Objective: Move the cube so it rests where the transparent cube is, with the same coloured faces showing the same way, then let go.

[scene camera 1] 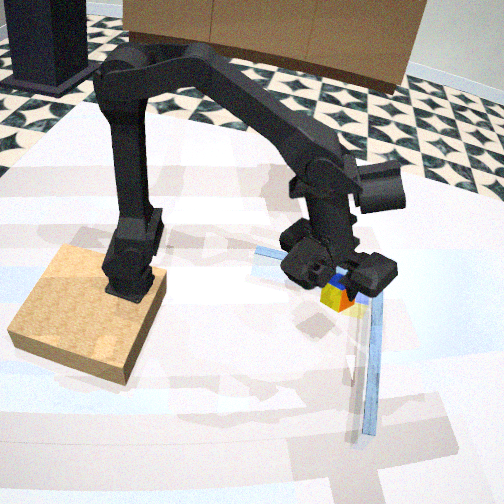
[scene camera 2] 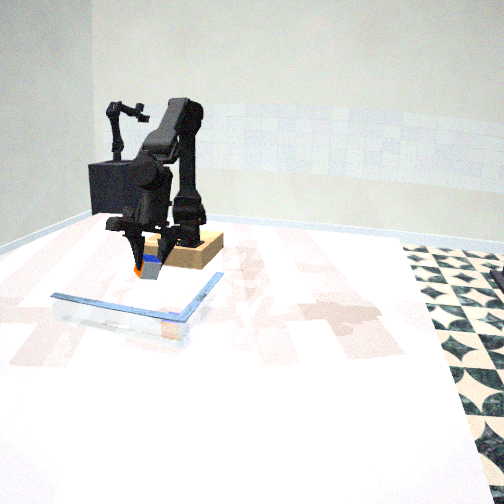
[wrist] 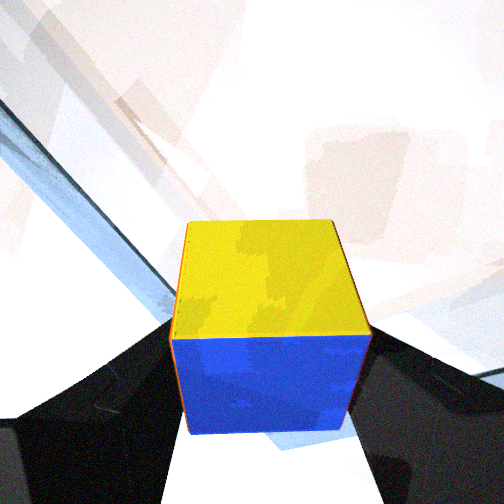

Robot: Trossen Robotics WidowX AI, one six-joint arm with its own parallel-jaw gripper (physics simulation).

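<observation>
The cube [wrist: 268,325] shows a yellow face away from the wrist camera and a blue face toward it, with an orange edge at its left. It sits between my two dark fingers, which press its left and right sides. In scene camera 1 the cube [scene camera 1: 338,296] is at my gripper [scene camera 1: 340,285], low over the white surface by the corner of the pale blue L-shaped strip. In scene camera 2 the cube [scene camera 2: 150,265] shows blue and orange under my gripper [scene camera 2: 150,255]. I cannot make out the transparent cube in any view.
A pale blue L-shaped strip [scene camera 1: 372,370] lies on the floor by the gripper. The arm's base stands on a wooden block [scene camera 1: 88,310]. A dark cabinet [scene camera 1: 48,40] and a wooden panel [scene camera 1: 270,30] stand at the back.
</observation>
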